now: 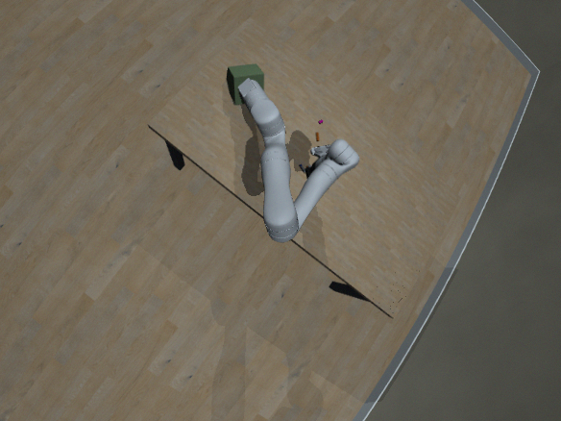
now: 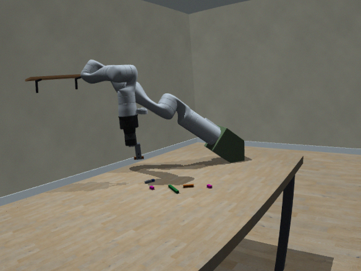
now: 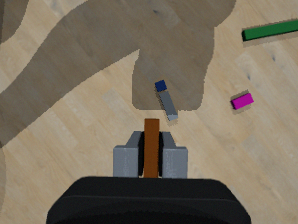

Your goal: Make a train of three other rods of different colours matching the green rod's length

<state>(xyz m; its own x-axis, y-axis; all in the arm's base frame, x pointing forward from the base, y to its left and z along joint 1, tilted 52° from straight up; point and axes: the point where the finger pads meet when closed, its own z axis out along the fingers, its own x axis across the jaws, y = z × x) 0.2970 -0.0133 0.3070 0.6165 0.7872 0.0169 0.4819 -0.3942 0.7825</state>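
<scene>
My hand is 11 cm above the grey rod and 3 cm to the right of it. Also, from my hand: blue rod (11 cm below, 4 cm to the left, 2 cm behind); then green rod (17 cm to the left, 11 cm below, 4 cm ahead).
</scene>
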